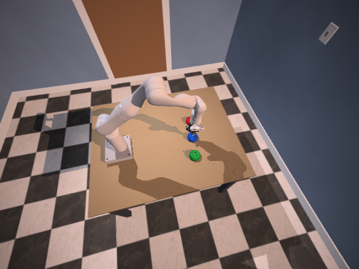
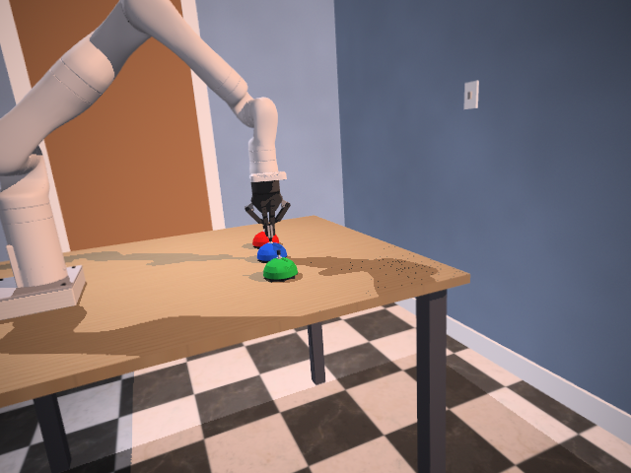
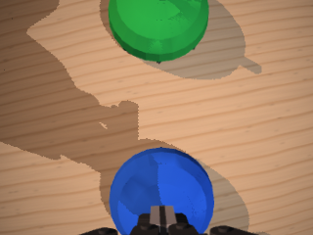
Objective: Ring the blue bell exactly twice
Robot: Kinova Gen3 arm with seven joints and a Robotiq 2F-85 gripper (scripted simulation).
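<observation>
Right now my hand is 4 cm above the blue bell. Round my hand: green bell (4 cm behind, 15 cm to the right, 4 cm below); then red bell (4 cm ahead, 15 cm to the left, 4 cm below).
</observation>
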